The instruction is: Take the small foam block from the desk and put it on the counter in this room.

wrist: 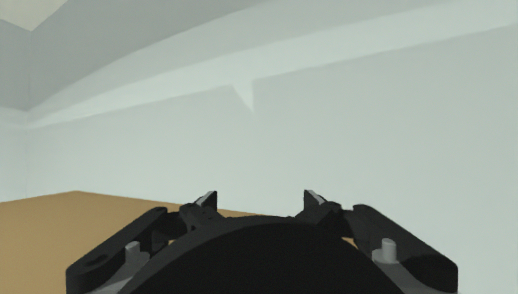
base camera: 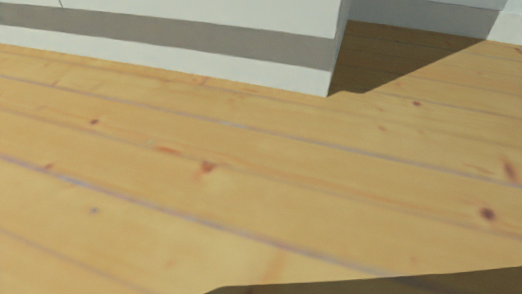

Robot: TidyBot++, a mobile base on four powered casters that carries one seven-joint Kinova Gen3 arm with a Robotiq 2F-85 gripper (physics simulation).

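Frame: origin at the arm's base, x ahead, y left, z up, level; millimetres.
Where they show: gripper, fingertip midpoint: (wrist: 260, 200).
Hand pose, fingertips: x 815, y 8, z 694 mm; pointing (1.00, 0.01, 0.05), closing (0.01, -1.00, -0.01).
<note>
After its pixels a point has its place.
My gripper (wrist: 260, 200) {x 815, y 8, z 694 mm} is open in the wrist view, its two black fingers wide apart and with no object between them. A flat brown surface (wrist: 40, 240) {x 1088, y 632, z 514 mm}, which looks like the counter top, lies below and to the left of the gripper. Its back edge meets the pale wall, and much of it is hidden behind the gripper's black body. The small foam block does not show in the wrist view or in the base camera view.
A pale wall (wrist: 380, 140) {x 1131, y -350, z 768 mm} rises behind the brown surface and fills the right side. In the base camera view a white cabinet (base camera: 200, 22) with a grey band stands at the upper left, its corner near the middle. A plank floor (base camera: 225, 200) {x 363, y 39, z -396 mm} lies in front, with shadow right of the cabinet.
</note>
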